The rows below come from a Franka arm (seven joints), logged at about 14 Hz.
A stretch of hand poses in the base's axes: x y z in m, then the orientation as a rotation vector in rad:
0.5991, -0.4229, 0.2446, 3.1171, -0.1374, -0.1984
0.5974, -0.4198, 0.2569, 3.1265, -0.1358, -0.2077
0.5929, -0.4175, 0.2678, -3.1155, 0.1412, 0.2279
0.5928, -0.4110, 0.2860, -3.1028, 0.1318, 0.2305
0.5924, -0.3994, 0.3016, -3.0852, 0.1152, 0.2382
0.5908, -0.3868, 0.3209, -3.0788, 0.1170, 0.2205
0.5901, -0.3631, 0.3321, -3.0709, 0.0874, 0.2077
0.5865, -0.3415, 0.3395, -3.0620, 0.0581, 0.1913
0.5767, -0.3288, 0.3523, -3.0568, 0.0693, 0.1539
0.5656, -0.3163, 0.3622, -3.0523, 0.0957, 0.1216
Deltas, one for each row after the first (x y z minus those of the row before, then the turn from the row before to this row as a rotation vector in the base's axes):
-0.0017, 0.0031, 0.0123, 0.0102, 0.0051, 0.0006
-0.0045, 0.0023, 0.0109, 0.0201, 0.0125, -0.0051
-0.0001, 0.0065, 0.0182, 0.0133, 0.0016, 0.0047
-0.0004, 0.0116, 0.0156, 0.0186, 0.0049, 0.0090
-0.0016, 0.0126, 0.0193, 0.0071, -0.0113, -0.0022
-0.0007, 0.0237, 0.0112, 0.0107, -0.0088, 0.0181
-0.0036, 0.0216, 0.0074, 0.0116, -0.0111, 0.0178
-0.0098, 0.0127, 0.0128, 0.0061, -0.0240, -0.0087
-0.0111, 0.0125, 0.0099, 0.0039, -0.0203, -0.0184

